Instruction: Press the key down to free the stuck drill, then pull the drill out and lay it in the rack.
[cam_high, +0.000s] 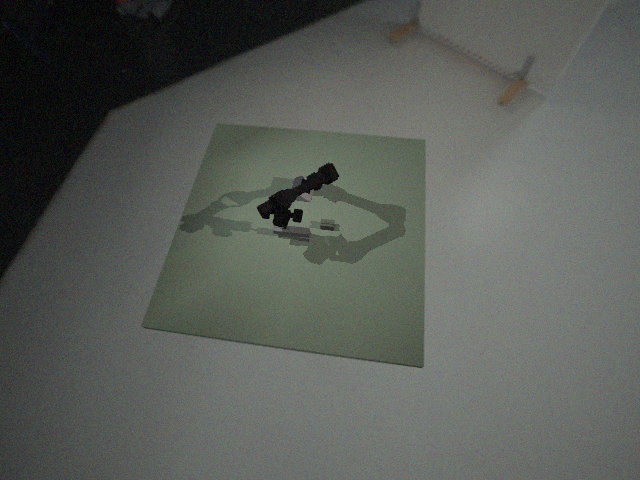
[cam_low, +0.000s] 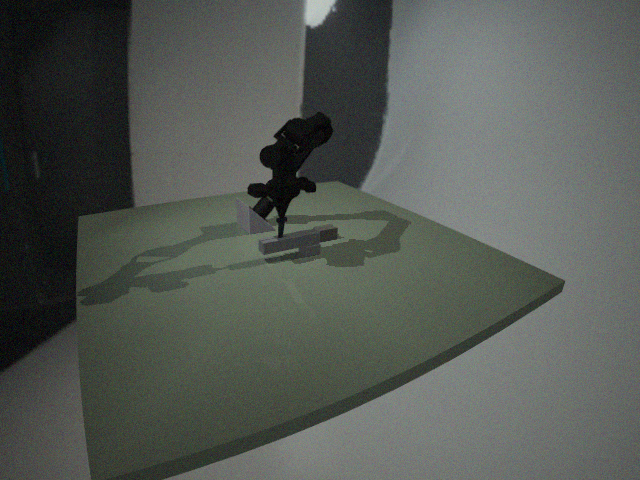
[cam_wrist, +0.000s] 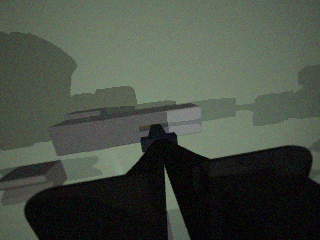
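The dark key lies 3 cm below my gripper tip. Round my gripper tip: rack: 20 cm to the left, 11 cm below, 8 cm behind; grey block: 8 cm below, 3 cm to the left; drill: 8 cm below, 5 cm to the left.
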